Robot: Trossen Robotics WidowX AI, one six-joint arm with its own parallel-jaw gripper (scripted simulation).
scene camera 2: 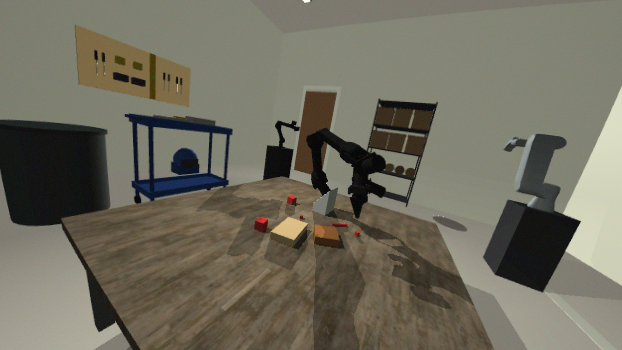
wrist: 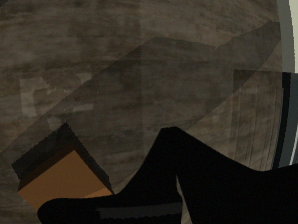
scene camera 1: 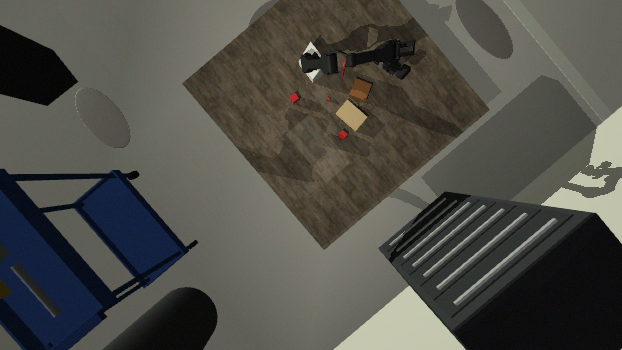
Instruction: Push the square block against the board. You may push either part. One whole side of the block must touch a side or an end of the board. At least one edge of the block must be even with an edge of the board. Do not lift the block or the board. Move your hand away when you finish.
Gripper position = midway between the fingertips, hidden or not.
Observation:
My gripper (scene camera 2: pixel 357 218) is shut and holds nothing. Further things: an orange square block (wrist: pixel 68 174) and a tan board (scene camera 2: pixel 290 230).
My gripper is seen too in the wrist view (wrist: pixel 168 134). The wrist view does not show the tan board: it is out of frame.

